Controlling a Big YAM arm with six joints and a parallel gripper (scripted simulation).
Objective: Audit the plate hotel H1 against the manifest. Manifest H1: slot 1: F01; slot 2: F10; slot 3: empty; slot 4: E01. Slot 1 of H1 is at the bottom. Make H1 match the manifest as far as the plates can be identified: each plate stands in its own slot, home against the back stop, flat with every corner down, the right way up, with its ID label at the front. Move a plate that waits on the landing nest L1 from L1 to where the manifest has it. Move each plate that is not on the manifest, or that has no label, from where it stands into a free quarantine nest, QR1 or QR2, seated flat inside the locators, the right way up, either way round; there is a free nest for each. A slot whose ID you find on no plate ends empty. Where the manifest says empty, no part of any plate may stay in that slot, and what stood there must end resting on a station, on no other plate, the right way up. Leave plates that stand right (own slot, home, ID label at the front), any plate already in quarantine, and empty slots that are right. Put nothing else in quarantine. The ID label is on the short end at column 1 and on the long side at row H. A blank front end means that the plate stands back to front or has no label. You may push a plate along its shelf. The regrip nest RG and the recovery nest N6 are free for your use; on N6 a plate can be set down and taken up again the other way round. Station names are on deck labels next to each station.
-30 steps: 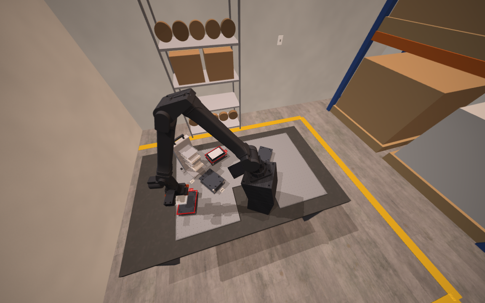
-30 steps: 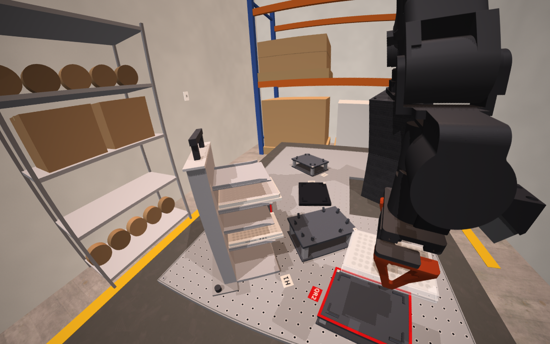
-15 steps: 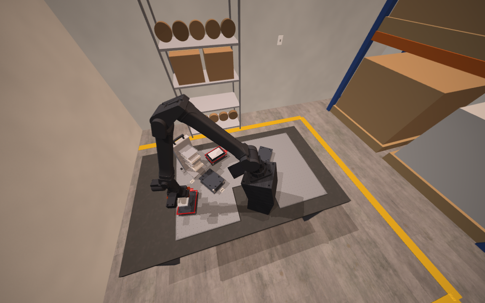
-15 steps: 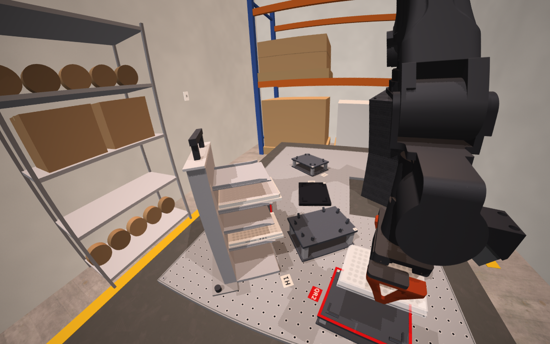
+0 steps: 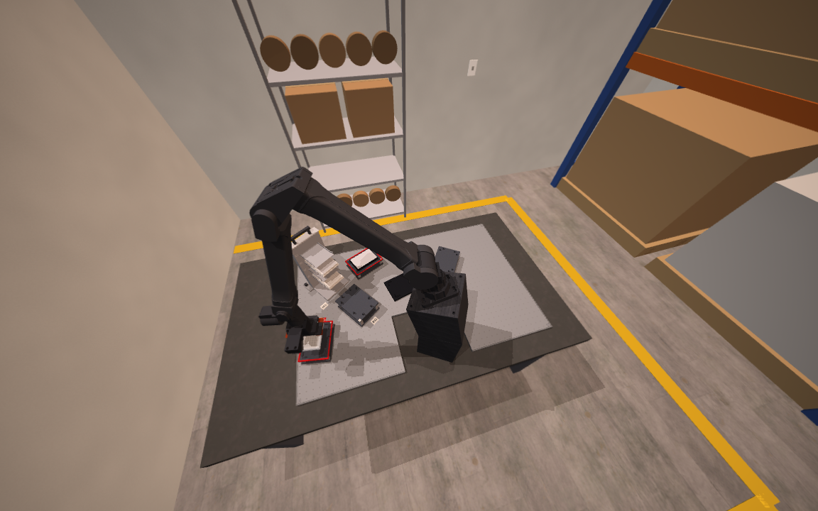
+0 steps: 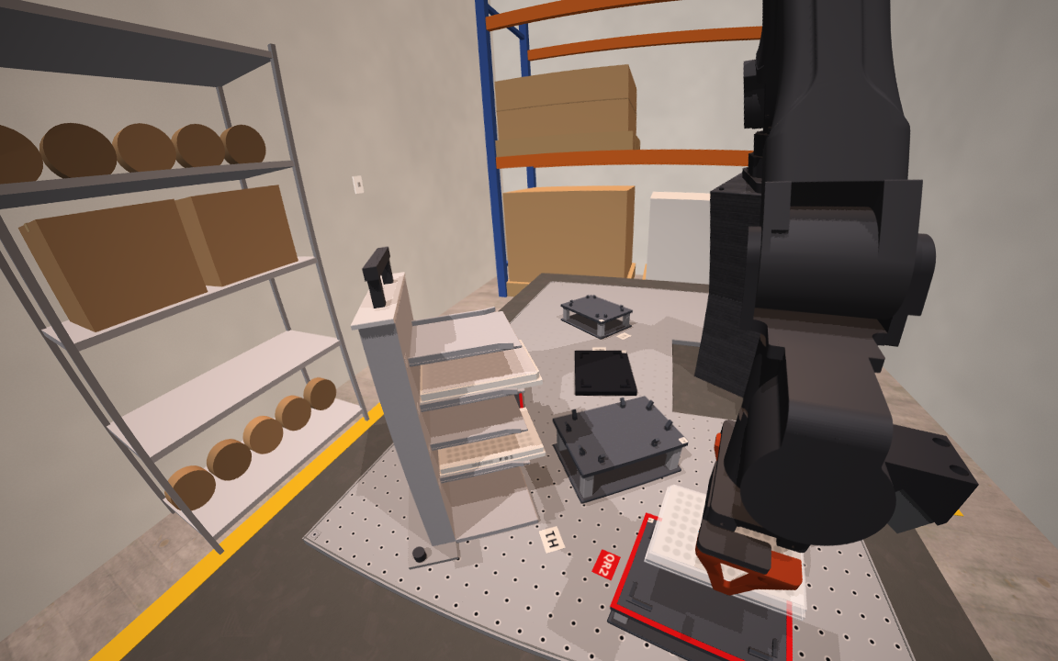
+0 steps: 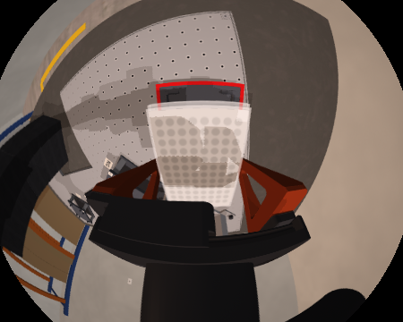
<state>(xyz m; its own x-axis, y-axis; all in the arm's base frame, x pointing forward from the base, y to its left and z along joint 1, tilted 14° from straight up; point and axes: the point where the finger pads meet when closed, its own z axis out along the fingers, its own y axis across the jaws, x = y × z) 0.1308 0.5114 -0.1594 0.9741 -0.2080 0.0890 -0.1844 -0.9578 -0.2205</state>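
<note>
My gripper is now 80 mm above the quarantine nest QR2. Round my hand: H1 deck label: 180 mm ahead, 30 mm to the right, 120 mm below; then plate hotel H1: 340 mm ahead, 40 mm to the right, 30 mm above; then dark regrip nest: 120 mm ahead, 190 mm to the right, 60 mm below.
</note>
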